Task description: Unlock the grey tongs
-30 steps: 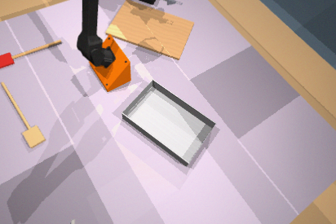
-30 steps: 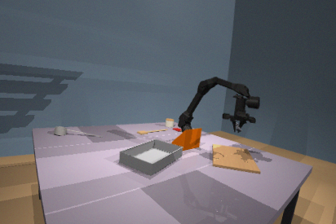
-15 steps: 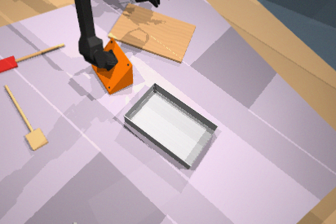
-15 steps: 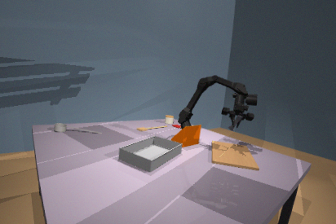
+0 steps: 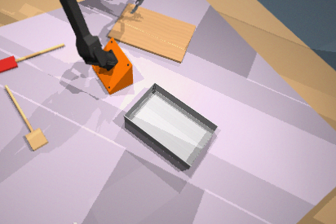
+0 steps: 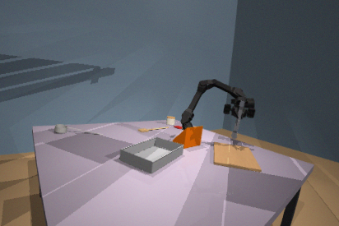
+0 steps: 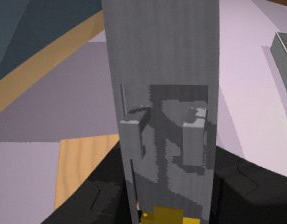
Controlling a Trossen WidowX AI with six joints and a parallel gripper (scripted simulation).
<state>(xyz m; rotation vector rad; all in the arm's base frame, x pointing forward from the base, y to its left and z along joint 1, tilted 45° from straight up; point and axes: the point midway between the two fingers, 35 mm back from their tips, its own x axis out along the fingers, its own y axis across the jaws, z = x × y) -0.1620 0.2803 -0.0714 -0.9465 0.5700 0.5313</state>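
Right now my gripper tip is 30 mm past the yellow lock piece, 20 mm to the left of it and 10 mm below it. Round my gripper tip: roasting tin 450 mm ahead, 200 mm below, 170 mm to the right; then wooden board 220 mm below; then red spatula 570 mm to the right, 230 mm below, 90 mm behind.
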